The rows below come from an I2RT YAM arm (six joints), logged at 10 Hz.
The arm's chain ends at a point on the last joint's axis. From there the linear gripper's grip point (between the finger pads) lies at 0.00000 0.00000 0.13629 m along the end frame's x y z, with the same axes.
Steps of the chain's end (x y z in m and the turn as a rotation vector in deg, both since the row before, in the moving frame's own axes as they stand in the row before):
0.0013, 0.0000, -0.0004, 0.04, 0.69, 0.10
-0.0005, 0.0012, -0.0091, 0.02, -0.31, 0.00
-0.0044, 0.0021, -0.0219, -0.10, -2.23, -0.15
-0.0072, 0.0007, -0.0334, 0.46, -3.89, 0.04
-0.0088, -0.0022, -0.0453, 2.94, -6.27, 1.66
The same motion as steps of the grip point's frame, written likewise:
0.0029, -0.0001, -0.0004, 0.04, 0.69, 0.10
-0.0012, 0.0012, -0.0091, 0.02, -0.31, 0.00
-0.0097, 0.0023, -0.0220, -0.10, -2.23, -0.15
-0.0164, -0.0004, -0.0337, 0.46, -3.89, 0.04
-0.0236, -0.0094, -0.0463, 2.94, -6.27, 1.66

